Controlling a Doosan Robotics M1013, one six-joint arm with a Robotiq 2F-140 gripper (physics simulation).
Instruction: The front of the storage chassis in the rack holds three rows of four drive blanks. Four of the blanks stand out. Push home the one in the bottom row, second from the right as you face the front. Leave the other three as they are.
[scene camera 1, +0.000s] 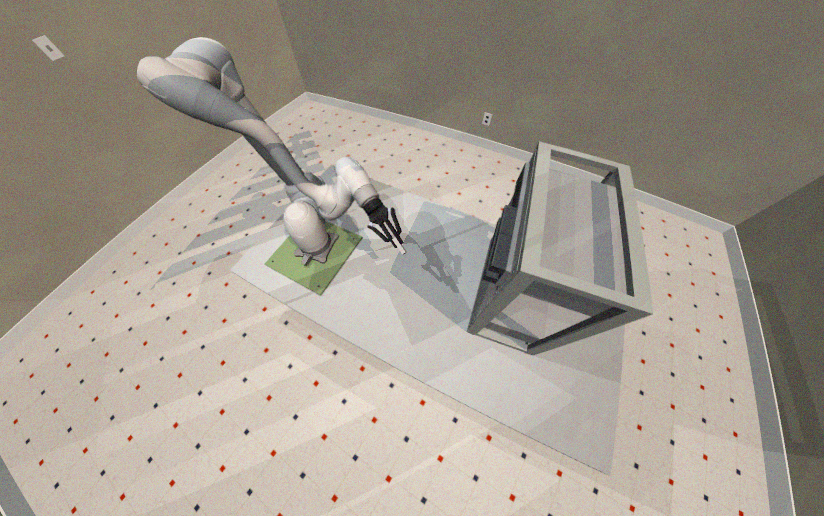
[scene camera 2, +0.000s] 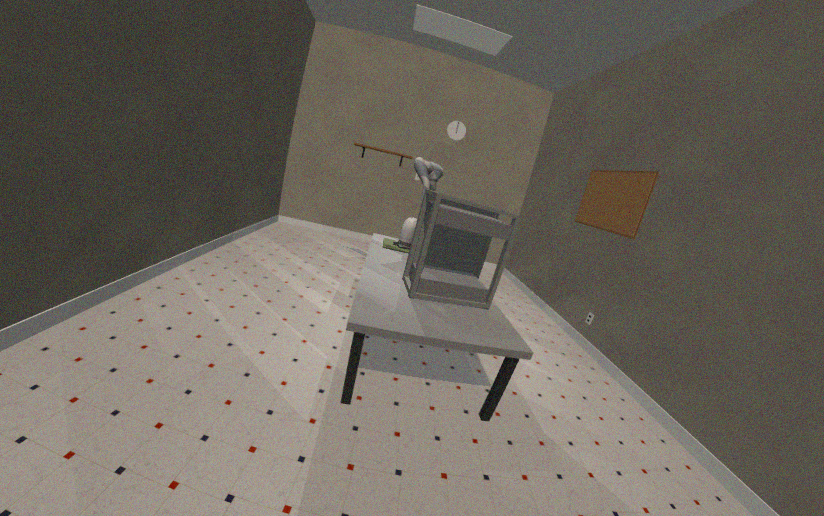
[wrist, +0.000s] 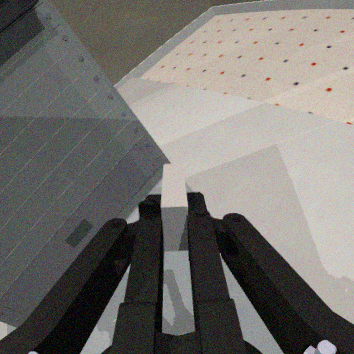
Labels:
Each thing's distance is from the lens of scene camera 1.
my gripper (scene camera 1: 404, 253): 0.91 m
grey rack (scene camera 1: 566, 240): 0.76 m

